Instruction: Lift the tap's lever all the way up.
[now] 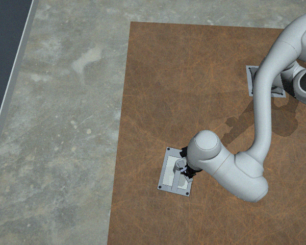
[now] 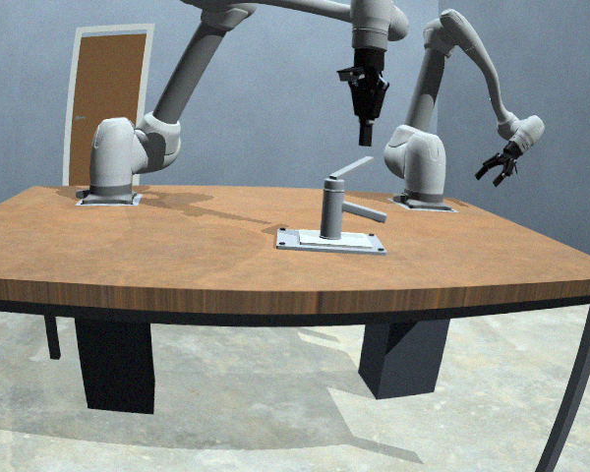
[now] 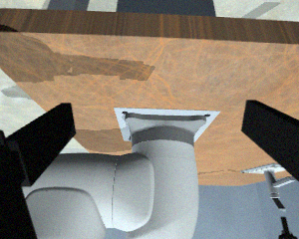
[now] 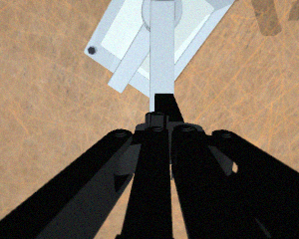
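Note:
Now: right hand 1 cm short of the flat lever, 3 cm to the left of it and 9 cm above it. From my right hand the other things lie so: grey tap 3 cm ahead, 6 cm to the right, 14 cm below; then bolted plate 3 cm ahead, 8 cm to the right, 25 cm below.

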